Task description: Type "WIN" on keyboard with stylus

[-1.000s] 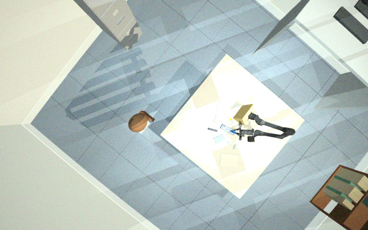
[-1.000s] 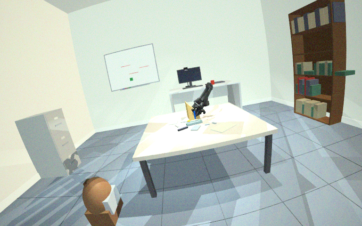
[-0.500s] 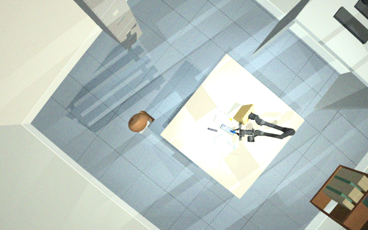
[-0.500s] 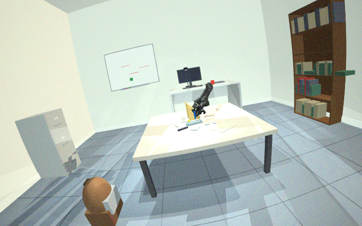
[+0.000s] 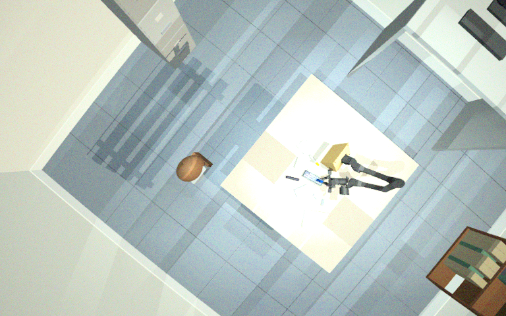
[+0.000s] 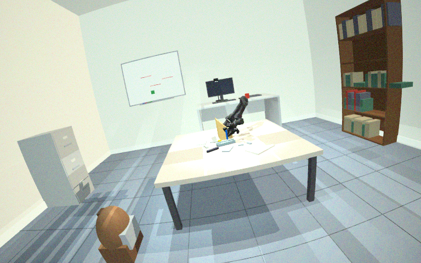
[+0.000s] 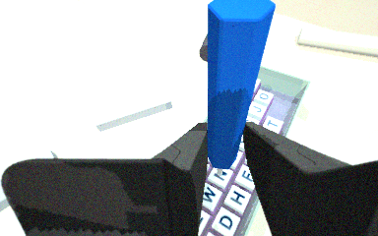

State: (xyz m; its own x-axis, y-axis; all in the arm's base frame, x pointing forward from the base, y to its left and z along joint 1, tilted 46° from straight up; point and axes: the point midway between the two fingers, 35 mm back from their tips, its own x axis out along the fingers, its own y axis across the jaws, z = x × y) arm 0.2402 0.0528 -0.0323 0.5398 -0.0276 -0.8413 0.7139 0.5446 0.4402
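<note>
Now: the W key 60 mm below my gripper tip, 20 mm to the left of it and 10 mm behind it. The rest, counted from my gripper tip: blue stylus 20 mm below; then yellow-tipped marker 120 mm behind, 110 mm to the right, 70 mm below; then grey pad 160 mm ahead, 70 mm below, 20 mm to the right.
</note>
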